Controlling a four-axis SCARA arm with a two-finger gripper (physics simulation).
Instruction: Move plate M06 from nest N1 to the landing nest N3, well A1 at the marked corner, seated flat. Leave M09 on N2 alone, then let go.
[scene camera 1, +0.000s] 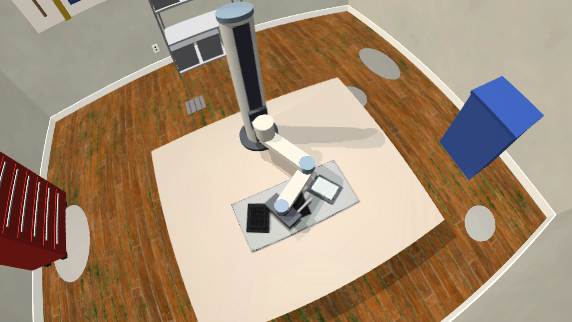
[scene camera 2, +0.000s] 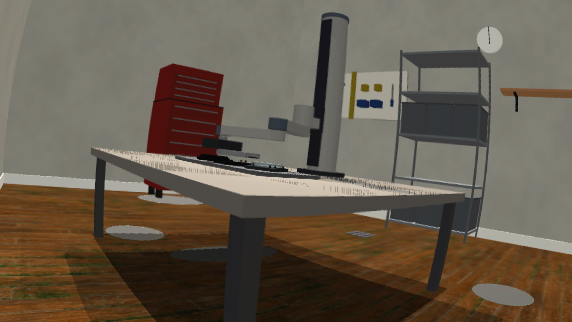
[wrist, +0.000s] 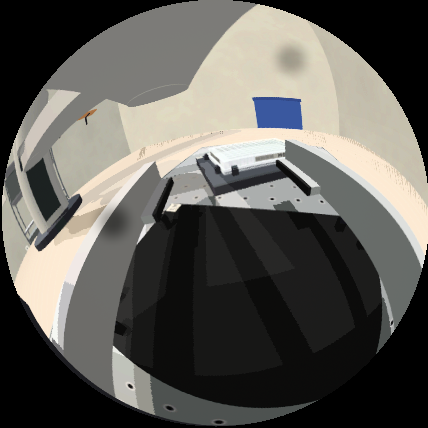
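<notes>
A white plate (scene camera 1: 326, 188) (scene camera 2: 267, 166) (wrist: 245, 156) lies on its dark grey nest at the board's right end in scene camera 1. A black gridded plate (scene camera 1: 258, 218) lies at the left end. Between them is a dark nest (scene camera 1: 304, 210) (wrist: 240, 280), in shadow, with small corner posts and no plate visible on it. I cannot read which plate is M06 or which nest is which. My gripper (scene camera 1: 304, 194) (wrist: 222, 158) is open and empty, low above the middle nest. Its fingers point toward the white plate, short of it. Its body and arm partly hide the middle nest in scene camera 1.
The nests stand on a grey perforated board (scene camera 1: 347, 197) on the pale table (scene camera 1: 210, 265) (scene camera 2: 350, 192). The arm's column (scene camera 1: 245, 80) (scene camera 2: 332, 90) (wrist: 45, 190) rises behind the board. A red tool cabinet (scene camera 1: 30, 225) (scene camera 2: 185, 110) and a blue cabinet (scene camera 1: 480, 135) (wrist: 278, 114) stand off the table.
</notes>
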